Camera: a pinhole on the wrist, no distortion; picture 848 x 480 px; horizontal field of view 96.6 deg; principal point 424.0 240.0 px. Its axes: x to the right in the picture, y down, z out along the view. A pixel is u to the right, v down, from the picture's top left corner.
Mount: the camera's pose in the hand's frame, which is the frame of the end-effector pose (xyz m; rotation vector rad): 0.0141 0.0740 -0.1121 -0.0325 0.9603 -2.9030
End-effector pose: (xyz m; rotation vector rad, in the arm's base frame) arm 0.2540 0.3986 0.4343 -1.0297 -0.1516 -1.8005
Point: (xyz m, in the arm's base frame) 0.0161 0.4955 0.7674
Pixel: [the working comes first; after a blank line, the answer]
In the camera's frame: -0.1447 0.2132 0.4506

303 419
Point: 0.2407 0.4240 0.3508
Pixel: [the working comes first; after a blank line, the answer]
In the camera's frame: 0.0940 0.0094 0.0892

822 280
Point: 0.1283 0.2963 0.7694
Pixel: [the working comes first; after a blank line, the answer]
In the camera's frame: -0.2875 0.0974 0.3147

79 357
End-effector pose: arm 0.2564 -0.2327 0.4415 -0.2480 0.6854 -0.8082
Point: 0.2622 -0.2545 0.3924
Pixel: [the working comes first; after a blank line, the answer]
In the camera's frame: -0.0227 0.0050 0.1028

341 259
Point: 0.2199 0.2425 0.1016
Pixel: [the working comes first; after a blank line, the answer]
In the camera's frame: 0.1901 -0.2051 -0.3912

behind the camera
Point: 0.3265 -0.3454 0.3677
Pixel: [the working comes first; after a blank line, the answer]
In the camera's frame: -0.1313 0.0071 0.1376

64 259
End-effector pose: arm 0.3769 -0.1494 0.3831 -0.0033 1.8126 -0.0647
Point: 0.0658 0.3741 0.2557
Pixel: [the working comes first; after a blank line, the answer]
In the camera's frame: -0.2015 -0.2352 -0.4022

behind the camera
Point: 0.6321 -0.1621 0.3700
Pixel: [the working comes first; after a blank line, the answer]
In the camera's frame: 0.0666 -0.1589 0.3351

499 61
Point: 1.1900 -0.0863 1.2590
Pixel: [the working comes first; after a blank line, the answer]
In the camera's frame: 1.0556 -0.4679 0.5186

outside the picture
